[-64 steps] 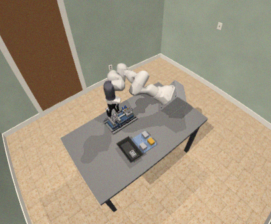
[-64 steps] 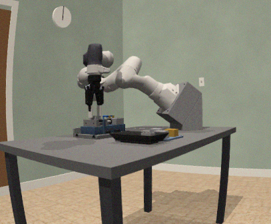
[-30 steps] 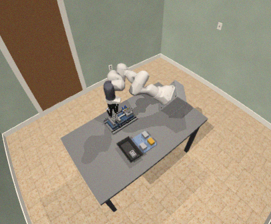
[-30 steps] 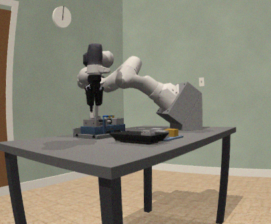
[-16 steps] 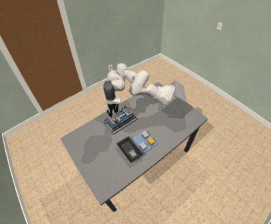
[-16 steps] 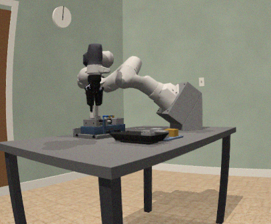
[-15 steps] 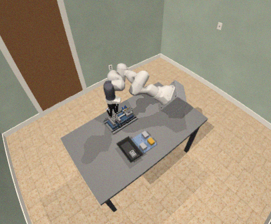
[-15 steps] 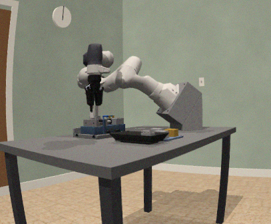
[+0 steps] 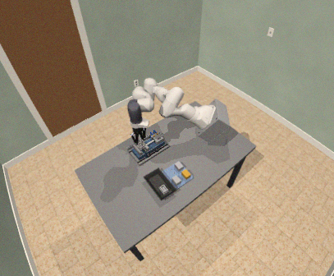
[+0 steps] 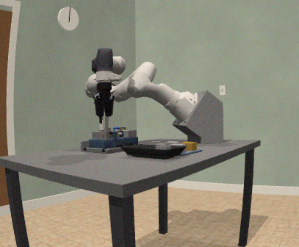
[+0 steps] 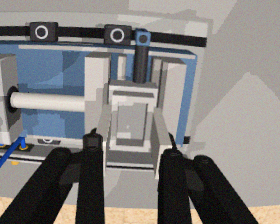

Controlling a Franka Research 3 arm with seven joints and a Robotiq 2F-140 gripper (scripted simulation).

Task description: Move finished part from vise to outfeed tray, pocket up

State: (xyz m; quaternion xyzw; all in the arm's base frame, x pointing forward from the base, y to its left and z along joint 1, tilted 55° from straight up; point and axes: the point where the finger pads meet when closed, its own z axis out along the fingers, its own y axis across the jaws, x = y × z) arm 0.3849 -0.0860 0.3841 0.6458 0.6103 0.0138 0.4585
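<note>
My hand is 8 cm past the screw rod, 6 cm above it and 3 cm to the right of it. Round my hand: brass block (42 cm to the left, 11 cm below, 1 cm behind); then white block (38 cm to the left, 11 cm below, 7 cm ahead); then blue vise (10 cm below, 6 cm behind, 2 cm to the left).
</note>
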